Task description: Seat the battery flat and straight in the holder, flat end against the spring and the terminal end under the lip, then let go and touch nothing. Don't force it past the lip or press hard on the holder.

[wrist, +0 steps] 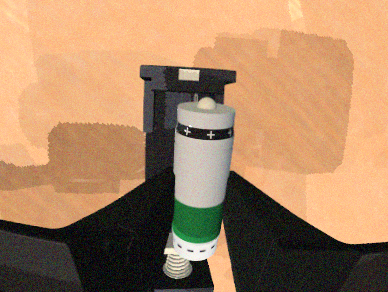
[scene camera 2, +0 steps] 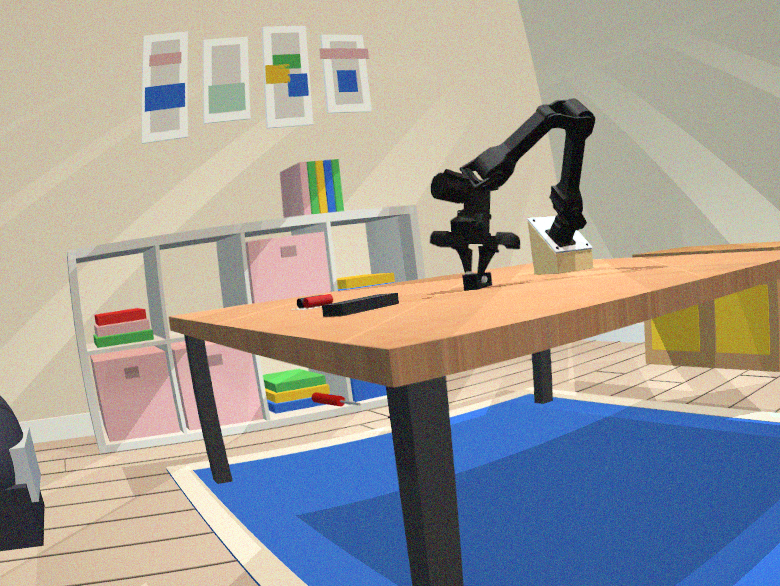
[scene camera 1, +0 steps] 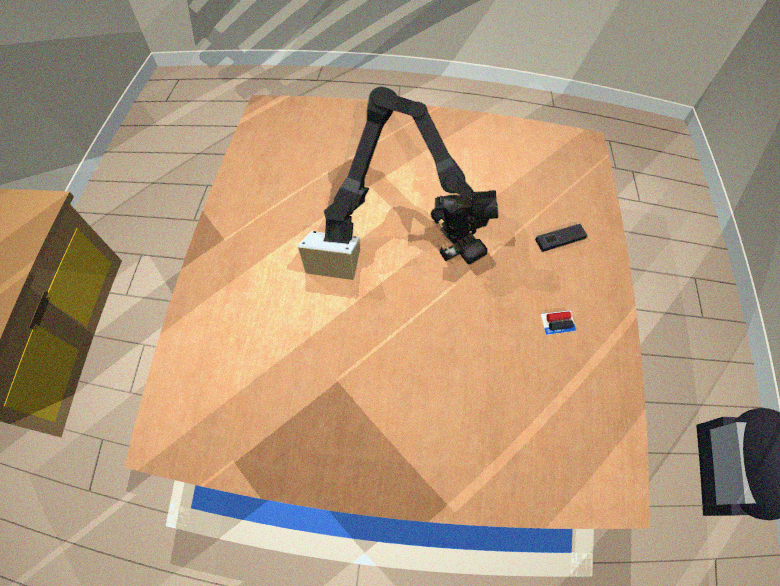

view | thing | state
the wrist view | my gripper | -
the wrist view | grey battery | -
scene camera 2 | my gripper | -
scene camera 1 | my gripper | -
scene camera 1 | black remote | -
